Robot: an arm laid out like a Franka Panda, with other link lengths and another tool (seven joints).
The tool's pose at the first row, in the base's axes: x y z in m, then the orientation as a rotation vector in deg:
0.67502, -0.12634, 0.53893, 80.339, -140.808, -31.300
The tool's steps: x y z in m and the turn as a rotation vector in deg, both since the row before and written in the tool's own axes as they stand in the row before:
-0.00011, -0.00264, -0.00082, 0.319, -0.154, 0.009
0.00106, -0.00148, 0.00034, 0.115, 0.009, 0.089
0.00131, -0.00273, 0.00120, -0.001, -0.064, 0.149
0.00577, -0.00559, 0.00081, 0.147, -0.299, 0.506
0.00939, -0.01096, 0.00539, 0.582, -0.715, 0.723
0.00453, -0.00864, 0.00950, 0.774, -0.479, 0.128
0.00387, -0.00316, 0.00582, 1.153, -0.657, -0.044
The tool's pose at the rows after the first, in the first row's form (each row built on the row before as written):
0.67743, -0.12763, 0.53849, 80.458, -141.128, -31.058
0.67790, -0.12917, 0.53757, 80.385, -141.242, -30.898
0.67887, -0.13135, 0.53535, 80.194, -141.376, -30.921
0.67993, -0.13879, 0.53239, 79.606, -141.986, -30.891
0.68139, -0.15101, 0.52312, 78.915, -143.305, -30.649
0.68202, -0.15717, 0.51099, 79.055, -144.221, -30.101
0.68028, -0.16083, 0.50448, 79.568, -145.407, -29.273

